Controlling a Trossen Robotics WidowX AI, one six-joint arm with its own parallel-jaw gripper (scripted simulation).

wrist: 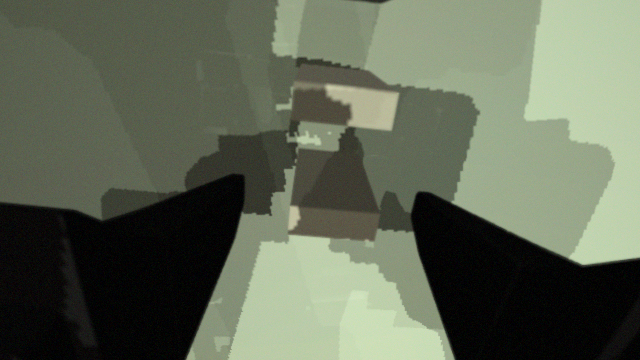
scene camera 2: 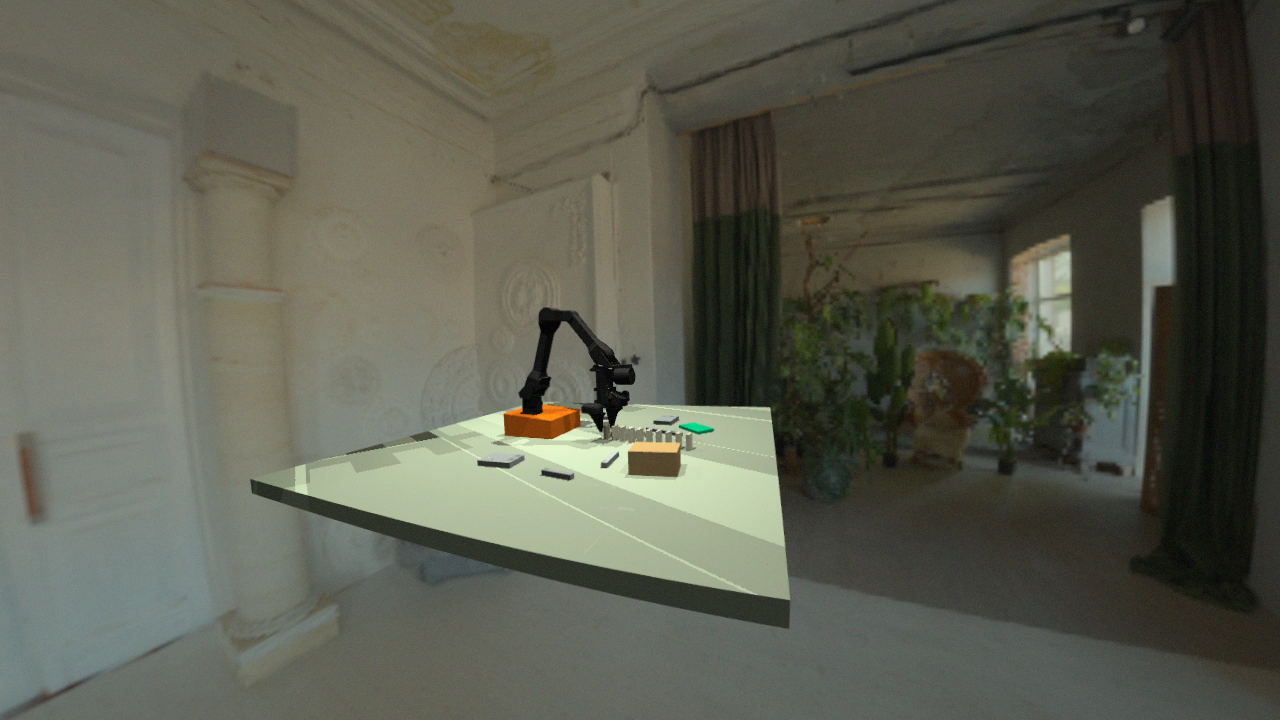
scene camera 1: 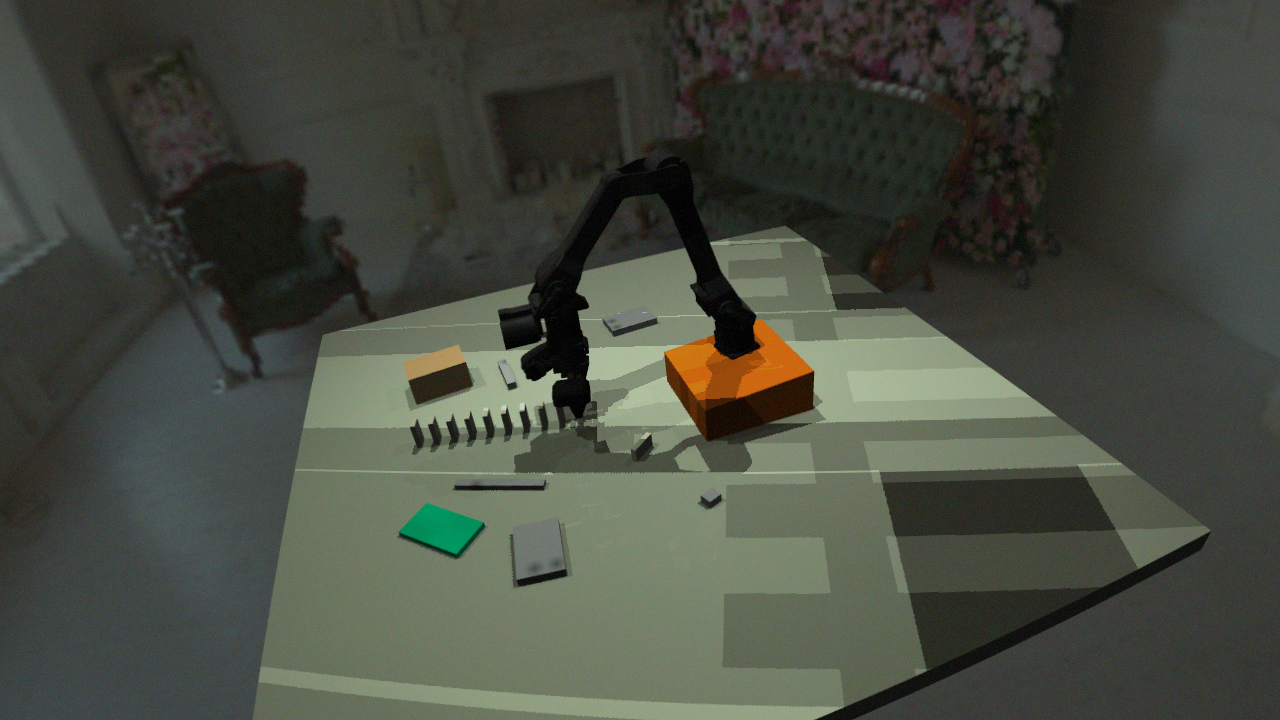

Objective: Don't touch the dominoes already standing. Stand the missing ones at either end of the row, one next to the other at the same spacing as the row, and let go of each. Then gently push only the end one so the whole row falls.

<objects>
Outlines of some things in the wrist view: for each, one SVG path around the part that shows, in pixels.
My gripper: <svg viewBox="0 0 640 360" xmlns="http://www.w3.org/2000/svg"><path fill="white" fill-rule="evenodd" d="M416 193L411 210L413 233L418 254L428 279L428 285L440 313L440 319L455 360L640 360L640 258L582 265L549 249L542 248L521 236L508 232L508 230L432 193L421 191ZM244 176L230 174L159 203L145 206L105 221L76 210L0 203L0 360L186 360L217 281L236 239L244 204Z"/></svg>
A domino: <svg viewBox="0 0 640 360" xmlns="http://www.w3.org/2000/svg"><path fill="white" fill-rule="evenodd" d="M298 148L290 204L288 235L375 242L380 211L360 154Z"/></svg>
</objects>
